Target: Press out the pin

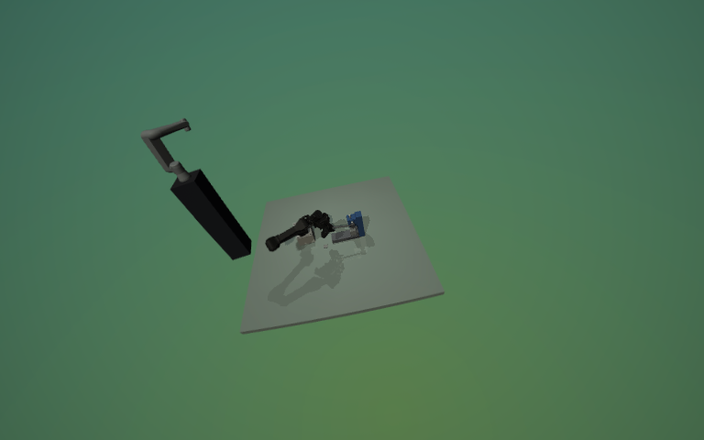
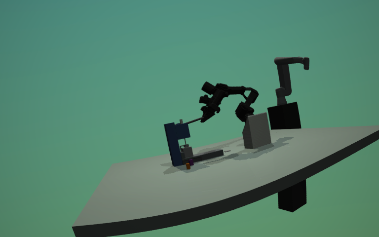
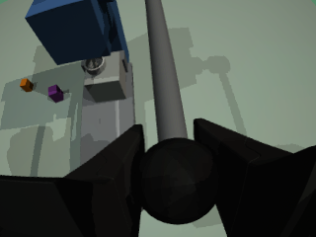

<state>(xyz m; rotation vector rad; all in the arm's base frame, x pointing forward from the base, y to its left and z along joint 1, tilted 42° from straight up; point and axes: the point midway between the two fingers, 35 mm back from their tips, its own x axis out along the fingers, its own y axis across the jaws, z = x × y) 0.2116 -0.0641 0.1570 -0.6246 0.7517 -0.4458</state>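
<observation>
Right now my gripper tip is 5 cm short of the grey lever and 1 cm below it. Round my gripper tip: grey punch 13 cm ahead, 6 cm to the left, 5 cm below; orange cube 22 cm to the left, 20 cm ahead, 17 cm below.
</observation>
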